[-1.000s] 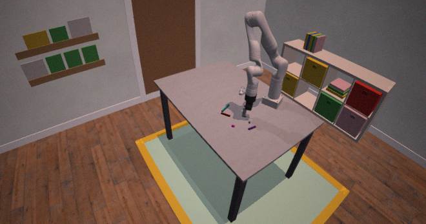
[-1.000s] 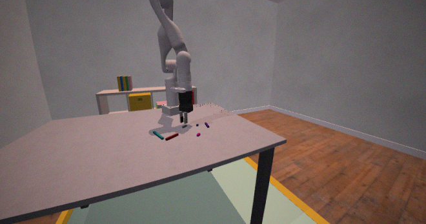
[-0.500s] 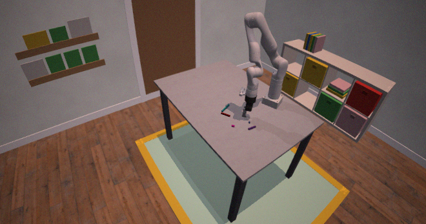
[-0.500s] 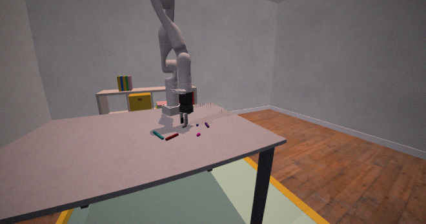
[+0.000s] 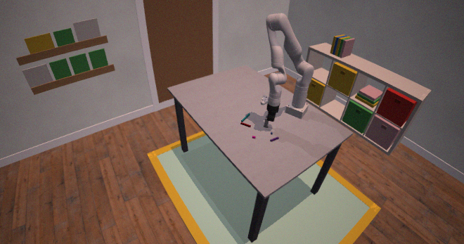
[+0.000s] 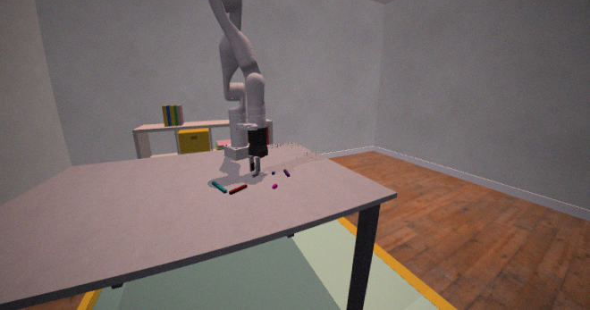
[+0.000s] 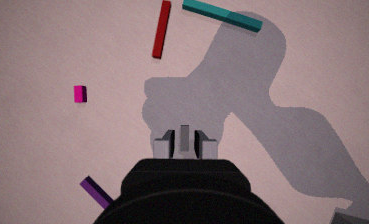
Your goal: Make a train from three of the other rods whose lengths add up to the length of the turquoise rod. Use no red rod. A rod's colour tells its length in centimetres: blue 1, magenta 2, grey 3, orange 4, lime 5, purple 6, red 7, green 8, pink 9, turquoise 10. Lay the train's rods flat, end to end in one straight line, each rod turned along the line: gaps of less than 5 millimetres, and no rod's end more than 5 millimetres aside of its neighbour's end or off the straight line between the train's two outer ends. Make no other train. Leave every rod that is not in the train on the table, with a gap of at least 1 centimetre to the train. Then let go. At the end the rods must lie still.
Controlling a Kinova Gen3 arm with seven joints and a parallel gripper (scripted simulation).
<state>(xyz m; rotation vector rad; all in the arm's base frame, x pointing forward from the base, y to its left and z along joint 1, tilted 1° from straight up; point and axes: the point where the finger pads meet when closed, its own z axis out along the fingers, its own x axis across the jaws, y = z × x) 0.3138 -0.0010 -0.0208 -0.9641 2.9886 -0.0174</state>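
The grey rod is 3 cm below my hand. Also, from my hand: red rod (10 cm ahead, 9 cm to the right, 3 cm below); blue rod (2 cm ahead, 7 cm to the left, 3 cm below); purple rod (4 cm ahead, 12 cm to the left, 3 cm below).
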